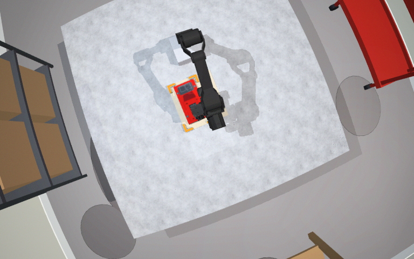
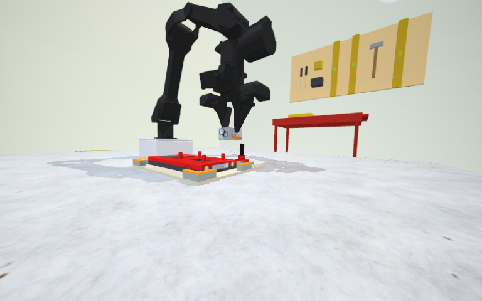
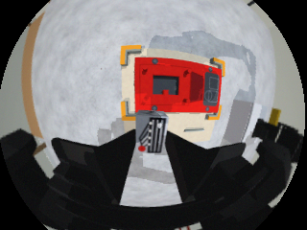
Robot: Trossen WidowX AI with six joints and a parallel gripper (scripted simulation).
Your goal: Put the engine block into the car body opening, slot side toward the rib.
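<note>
Now: gripper tip 60 mm past the beige base plate, 50 mm to the left of it and 80 mm above it. Also, from my gripper tip: grey engine block: 10 mm below.
</note>
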